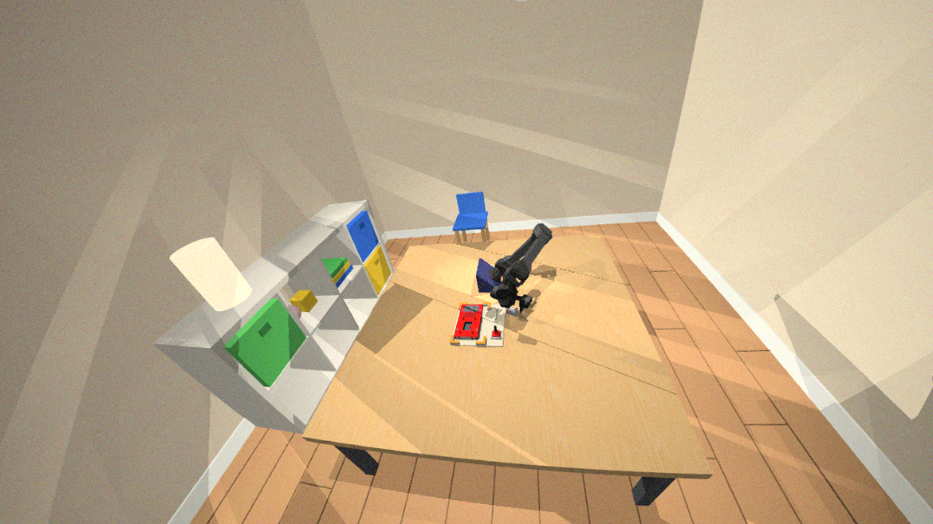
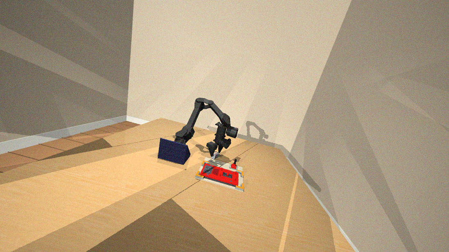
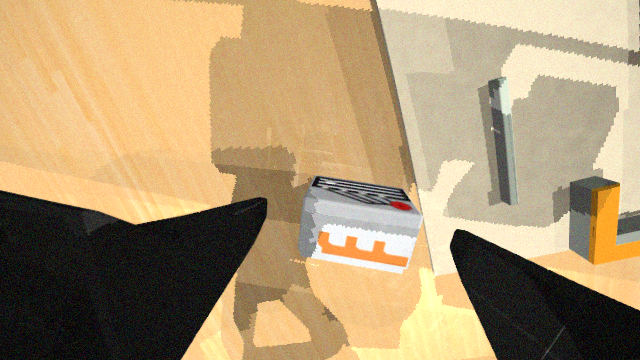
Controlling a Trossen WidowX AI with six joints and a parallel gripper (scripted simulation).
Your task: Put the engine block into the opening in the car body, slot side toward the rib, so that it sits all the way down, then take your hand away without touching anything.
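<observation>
Right now the grey engine block is 1 cm below my gripper tip.
</observation>
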